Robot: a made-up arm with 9 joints. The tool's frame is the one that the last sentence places. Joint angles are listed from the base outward.
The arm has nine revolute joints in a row. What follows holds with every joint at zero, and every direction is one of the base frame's.
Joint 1 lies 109.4 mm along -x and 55.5 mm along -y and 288 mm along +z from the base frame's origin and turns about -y.
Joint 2 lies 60.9 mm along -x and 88.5 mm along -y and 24.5 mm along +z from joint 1 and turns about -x.
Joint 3 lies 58.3 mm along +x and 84.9 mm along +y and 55.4 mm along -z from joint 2 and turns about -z.
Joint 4 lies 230.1 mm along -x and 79.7 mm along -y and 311.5 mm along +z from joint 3 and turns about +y.
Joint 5 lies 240.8 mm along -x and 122.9 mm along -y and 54 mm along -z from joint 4 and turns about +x.
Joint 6 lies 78.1 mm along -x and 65.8 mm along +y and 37.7 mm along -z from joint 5 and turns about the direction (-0.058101, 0.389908, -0.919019).
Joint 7 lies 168.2 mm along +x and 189.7 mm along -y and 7.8 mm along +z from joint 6 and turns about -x.
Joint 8 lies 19.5 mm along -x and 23.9 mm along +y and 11.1 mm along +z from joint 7 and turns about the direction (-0.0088, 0.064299, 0.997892).
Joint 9 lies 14.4 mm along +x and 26.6 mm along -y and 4.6 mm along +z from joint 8 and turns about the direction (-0.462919, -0.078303, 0.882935).
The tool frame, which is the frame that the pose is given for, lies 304.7 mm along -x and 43.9 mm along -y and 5.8 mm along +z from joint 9; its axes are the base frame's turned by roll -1.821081, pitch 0.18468 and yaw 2.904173 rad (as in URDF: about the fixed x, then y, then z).
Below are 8 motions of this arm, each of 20 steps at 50 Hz.
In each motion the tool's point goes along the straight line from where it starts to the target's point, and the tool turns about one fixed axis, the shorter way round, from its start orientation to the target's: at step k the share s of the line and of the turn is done. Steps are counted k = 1, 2, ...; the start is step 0. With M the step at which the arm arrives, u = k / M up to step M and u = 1 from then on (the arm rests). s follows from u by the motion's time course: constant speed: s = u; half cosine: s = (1 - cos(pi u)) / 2; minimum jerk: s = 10 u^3 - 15 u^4 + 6 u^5.
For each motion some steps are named. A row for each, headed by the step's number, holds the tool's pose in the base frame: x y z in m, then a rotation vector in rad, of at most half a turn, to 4 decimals.
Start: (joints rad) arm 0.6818 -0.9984 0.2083 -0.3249 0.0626 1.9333 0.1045 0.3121 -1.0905
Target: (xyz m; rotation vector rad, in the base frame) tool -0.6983 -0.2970 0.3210 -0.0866 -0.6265 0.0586
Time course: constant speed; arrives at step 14
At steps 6, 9, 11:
6: -0.6708 -0.2746 0.2119 -0.2863 -0.7809 -0.1302
9: -0.6811 -0.2830 0.2528 -0.2112 -0.7239 -0.0589
11: -0.6880 -0.2886 0.2801 -0.1612 -0.6853 -0.0117

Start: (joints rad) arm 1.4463 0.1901 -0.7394 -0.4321 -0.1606 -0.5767 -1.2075 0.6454 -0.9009
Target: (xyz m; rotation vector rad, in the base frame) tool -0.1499 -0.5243 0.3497 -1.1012 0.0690 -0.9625
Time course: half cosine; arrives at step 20
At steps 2, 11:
2: -0.3416 -0.6722 0.2471 -0.7955 1.3348 -1.1088
11: -0.2328 -0.5883 0.3054 -1.0053 0.6180 -1.0572

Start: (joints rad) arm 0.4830 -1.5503 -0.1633 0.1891 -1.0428 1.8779 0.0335 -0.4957 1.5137
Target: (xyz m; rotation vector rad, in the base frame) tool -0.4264 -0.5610 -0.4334 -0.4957 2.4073 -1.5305
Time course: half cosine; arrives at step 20
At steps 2, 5, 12, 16, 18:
2: -0.8612 -0.5481 -0.0288 0.0887 -2.0344 1.5658
5: -0.8069 -0.5497 -0.0794 0.1404 -2.1323 1.6020
12: -0.5804 -0.5564 -0.2901 0.3839 -2.5404 1.7299
16: -0.4690 -0.5597 -0.3938 -0.4705 2.4655 -1.5982
18: -0.4373 -0.5607 -0.4233 -0.4894 2.4223 -1.5478

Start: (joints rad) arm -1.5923 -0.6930 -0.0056 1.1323 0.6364 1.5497 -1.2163 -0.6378 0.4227
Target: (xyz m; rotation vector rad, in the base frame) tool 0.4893 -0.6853 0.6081 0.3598 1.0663 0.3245
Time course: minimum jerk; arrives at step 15
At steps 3, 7, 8, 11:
3: 0.4647 -0.6751 0.5718 0.0567 1.2985 0.4847
7: 0.4746 -0.6792 0.5864 0.1813 1.2075 0.4205
8: 0.4779 -0.6806 0.5912 0.2215 1.1768 0.3994
11: 0.4861 -0.6840 0.6034 0.3217 1.0975 0.3454

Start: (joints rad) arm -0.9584 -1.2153 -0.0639 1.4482 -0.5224 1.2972 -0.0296 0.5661 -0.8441
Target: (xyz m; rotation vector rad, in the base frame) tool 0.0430 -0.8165 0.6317 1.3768 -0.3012 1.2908
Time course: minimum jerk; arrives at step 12
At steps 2, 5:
2: -0.0236 -0.8208 0.6753 1.0743 -0.3581 1.0363
5: -0.0021 -0.8194 0.6613 1.1718 -0.3415 1.1187

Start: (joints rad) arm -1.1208 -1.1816 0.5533 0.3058 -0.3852 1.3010 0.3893 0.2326 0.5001
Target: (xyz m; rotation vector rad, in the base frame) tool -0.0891 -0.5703 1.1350 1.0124 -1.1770 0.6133
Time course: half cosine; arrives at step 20
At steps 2, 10, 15, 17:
2: 0.0615 -0.5723 1.1983 0.9950 -0.5389 0.3035
10: -0.0119 -0.5713 1.1674 1.0136 -0.8490 0.4545
15: -0.0665 -0.5706 1.1445 1.0150 -1.0807 0.5668
17: -0.0807 -0.5704 1.1385 1.0136 -1.1412 0.5960

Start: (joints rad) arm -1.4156 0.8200 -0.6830 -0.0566 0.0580 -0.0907 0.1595 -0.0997 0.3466
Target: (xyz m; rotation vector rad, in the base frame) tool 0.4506 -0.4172 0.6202 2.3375 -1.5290 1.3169
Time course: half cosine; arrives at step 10
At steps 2, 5, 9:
2: 0.4740 -0.4680 0.6134 2.3443 -1.4638 1.3370
5: 0.4635 -0.4453 0.6165 2.3414 -1.4930 1.3281
9: 0.4512 -0.4186 0.6200 2.3377 -1.5272 1.3175

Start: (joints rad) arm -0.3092 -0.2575 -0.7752 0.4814 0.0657 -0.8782 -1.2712 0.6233 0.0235
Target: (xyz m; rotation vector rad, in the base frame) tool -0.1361 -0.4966 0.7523 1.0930 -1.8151 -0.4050
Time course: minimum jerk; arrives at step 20
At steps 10, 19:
10: -0.1690 -0.5437 0.5238 1.4471 -2.0930 -0.8617
19: -0.1362 -0.4967 0.7518 1.0938 -1.8158 -0.4060

